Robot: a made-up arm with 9 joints.
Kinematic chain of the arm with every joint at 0, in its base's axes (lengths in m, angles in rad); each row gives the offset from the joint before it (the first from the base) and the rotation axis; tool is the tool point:
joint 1: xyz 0 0 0.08 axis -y
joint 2: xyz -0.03 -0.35 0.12 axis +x
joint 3: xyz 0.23 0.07 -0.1 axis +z
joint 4: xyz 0.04 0 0.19 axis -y
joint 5: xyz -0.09 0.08 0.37 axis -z
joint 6: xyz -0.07 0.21 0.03 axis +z
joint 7: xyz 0.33 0 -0.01 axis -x
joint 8: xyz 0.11 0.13 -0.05 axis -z
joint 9: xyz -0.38 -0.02 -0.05 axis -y
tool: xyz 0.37 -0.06 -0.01
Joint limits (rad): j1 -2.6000..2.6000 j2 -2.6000..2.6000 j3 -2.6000..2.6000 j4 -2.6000..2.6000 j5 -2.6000..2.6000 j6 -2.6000..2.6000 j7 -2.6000..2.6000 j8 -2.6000..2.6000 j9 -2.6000..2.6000
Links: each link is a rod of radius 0.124 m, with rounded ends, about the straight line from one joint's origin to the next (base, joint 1, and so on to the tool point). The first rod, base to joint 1, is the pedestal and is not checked.
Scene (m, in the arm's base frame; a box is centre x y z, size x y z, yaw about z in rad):
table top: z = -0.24
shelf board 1: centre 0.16 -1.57 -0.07 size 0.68 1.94 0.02 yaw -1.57
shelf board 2: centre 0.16 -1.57 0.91 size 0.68 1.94 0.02 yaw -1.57
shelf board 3: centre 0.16 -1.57 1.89 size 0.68 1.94 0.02 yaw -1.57
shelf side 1: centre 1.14 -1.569 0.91 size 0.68 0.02 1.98 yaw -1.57
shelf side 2: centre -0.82 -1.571 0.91 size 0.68 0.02 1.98 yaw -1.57
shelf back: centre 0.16 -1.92 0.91 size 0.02 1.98 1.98 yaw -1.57
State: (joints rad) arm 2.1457 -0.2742 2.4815 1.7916 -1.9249 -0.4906 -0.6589 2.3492 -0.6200
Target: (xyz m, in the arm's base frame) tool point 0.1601 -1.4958 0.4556
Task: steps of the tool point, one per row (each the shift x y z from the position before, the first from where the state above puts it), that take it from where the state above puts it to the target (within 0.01 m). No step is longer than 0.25 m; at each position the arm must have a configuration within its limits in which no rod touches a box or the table.
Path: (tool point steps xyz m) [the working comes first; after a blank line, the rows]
Joints at the target: 1.9283 -0.5290 2.5386 1.6520 -1.7056 -0.0546 -1.1833 2.3823 -1.7694
Straight joint move there: clear.

1: 0.0680 -0.1322 0.0213
2: 0.0170 -0.1732 0.0417
3: -0.0527 -0.1896 0.0571
4: -0.1274 -0.1755 0.0659

